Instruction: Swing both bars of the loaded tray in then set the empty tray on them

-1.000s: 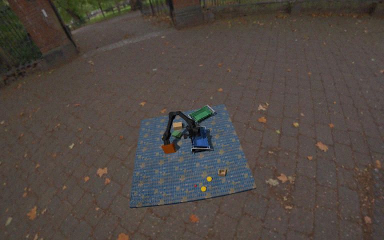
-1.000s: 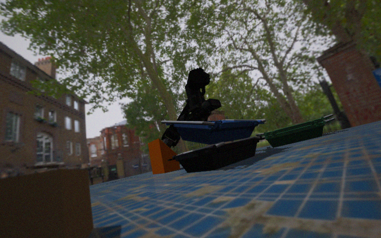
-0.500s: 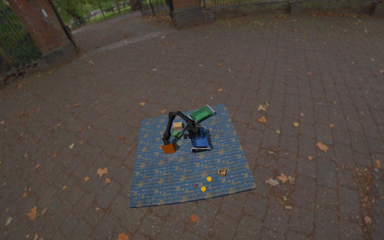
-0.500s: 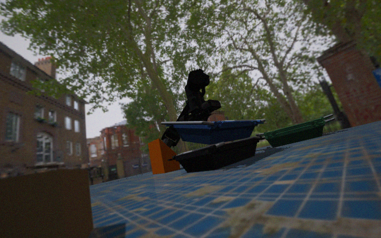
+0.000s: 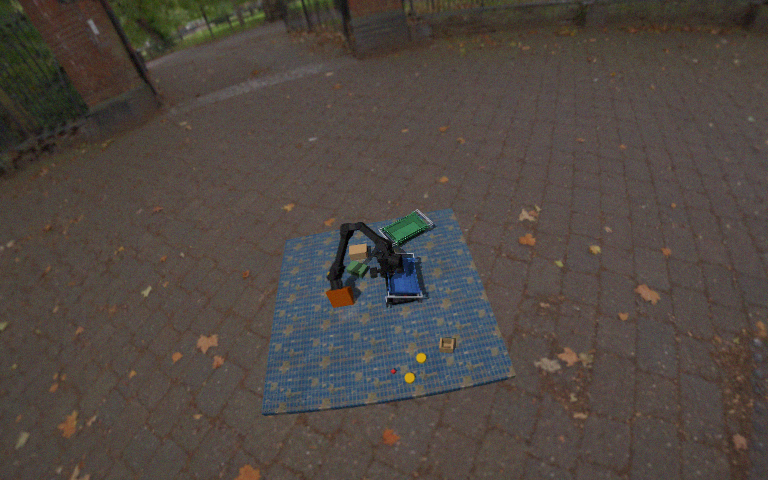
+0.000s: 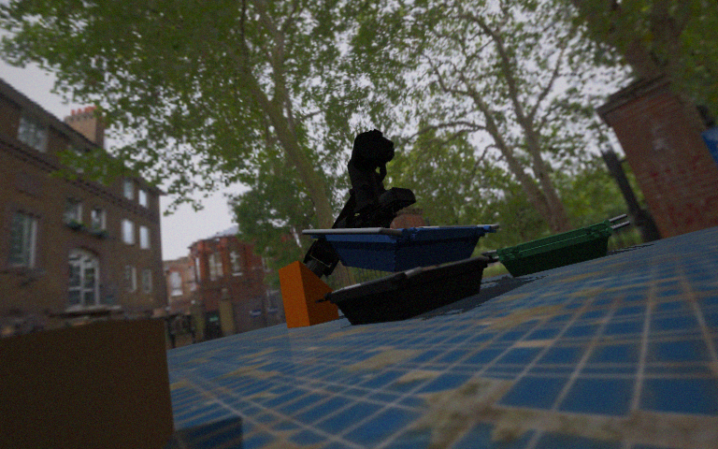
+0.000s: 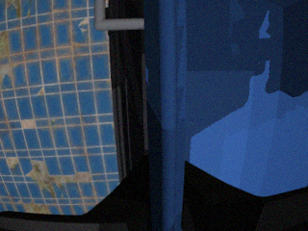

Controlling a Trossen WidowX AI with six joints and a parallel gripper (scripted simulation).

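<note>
Now: the blue tray 7 cm ahead of my gripper tip and 1 cm above it. Also, from my gripper tip: tan block 34 cm to the left, 19 cm behind, 9 cm below; small brown box 43 cm to the right, 24 cm ahead, 10 cm below; green block 21 cm behind, 20 cm to the left, 10 cm below.
</note>
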